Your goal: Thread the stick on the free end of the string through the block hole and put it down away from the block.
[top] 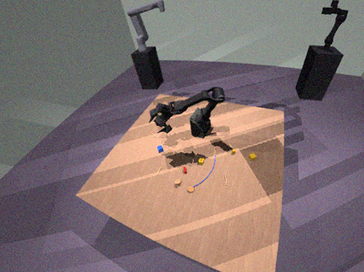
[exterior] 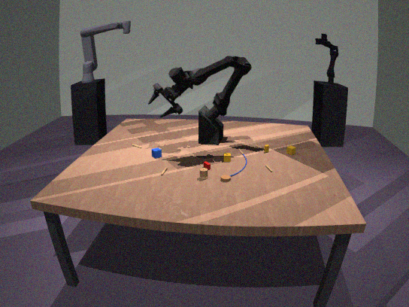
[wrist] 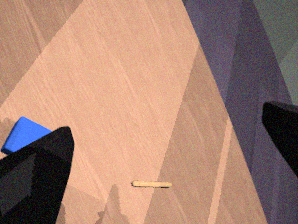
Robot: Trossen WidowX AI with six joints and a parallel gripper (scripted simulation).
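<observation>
My gripper tip is now 16 cm short of the red piece, 25 cm to the right of it and 21 cm above it. Round my gripper tip: blue cube (2 cm ahead, 1 cm to the left, 20 cm below); wooden cylinder (27 cm ahead, 23 cm to the left, 20 cm below); round wooden button (29 cm ahead, 32 cm to the left, 22 cm below).
</observation>
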